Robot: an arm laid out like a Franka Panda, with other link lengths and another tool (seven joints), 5 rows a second.
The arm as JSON. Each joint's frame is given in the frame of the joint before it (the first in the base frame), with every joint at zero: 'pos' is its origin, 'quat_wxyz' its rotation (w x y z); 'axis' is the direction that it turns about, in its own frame. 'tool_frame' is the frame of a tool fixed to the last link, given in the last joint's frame.
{
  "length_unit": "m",
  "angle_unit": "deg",
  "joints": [
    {
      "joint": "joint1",
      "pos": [
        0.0,
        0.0,
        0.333
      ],
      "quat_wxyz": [
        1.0,
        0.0,
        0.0,
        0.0
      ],
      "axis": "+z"
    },
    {
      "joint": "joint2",
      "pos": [
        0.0,
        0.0,
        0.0
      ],
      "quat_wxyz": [
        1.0,
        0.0,
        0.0,
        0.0
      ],
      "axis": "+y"
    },
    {
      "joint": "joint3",
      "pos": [
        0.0,
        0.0,
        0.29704
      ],
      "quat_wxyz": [
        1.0,
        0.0,
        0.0,
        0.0
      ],
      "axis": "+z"
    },
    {
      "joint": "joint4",
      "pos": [
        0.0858,
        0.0,
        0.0
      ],
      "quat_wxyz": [
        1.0,
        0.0,
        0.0,
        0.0
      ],
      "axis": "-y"
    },
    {
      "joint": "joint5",
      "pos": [
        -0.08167,
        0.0,
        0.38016
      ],
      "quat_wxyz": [
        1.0,
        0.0,
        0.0,
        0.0
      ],
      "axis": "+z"
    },
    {
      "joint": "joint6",
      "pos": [
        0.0,
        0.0,
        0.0
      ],
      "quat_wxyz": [
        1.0,
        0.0,
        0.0,
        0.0
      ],
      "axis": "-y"
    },
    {
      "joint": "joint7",
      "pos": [
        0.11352,
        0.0,
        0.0
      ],
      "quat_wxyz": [
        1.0,
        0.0,
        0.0,
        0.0
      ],
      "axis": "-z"
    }
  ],
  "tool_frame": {
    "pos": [
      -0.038,
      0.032,
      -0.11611
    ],
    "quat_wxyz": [
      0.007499,
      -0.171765,
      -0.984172,
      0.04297
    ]
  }
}
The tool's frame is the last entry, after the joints.
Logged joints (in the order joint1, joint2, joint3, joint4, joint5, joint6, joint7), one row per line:
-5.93, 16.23, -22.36, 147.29, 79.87, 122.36, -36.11
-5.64, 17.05, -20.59, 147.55, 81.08, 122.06, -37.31
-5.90, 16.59, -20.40, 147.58, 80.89, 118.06, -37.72
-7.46, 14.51, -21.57, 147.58, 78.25, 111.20, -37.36
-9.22, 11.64, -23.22, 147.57, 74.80, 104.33, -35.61
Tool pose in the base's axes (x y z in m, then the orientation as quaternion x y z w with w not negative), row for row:
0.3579, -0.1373, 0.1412, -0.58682, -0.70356, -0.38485, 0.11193
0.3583, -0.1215, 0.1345, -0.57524, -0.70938, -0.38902, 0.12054
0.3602, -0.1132, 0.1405, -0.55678, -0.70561, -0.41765, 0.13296
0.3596, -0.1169, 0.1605, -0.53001, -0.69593, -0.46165, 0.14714
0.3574, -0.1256, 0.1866, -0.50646, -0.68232, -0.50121, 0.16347
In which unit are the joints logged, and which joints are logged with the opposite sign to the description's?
The joints are logged in degrees. Opposite sign: joint4.
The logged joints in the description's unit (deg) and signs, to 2 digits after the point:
-5.93, 16.23, -22.36, -147.29, 79.87, 122.36, -36.11
-5.64, 17.05, -20.59, -147.55, 81.08, 122.06, -37.31
-5.90, 16.59, -20.40, -147.58, 80.89, 118.06, -37.72
-7.46, 14.51, -21.57, -147.58, 78.25, 111.20, -37.36
-9.22, 11.64, -23.22, -147.57, 74.80, 104.33, -35.61

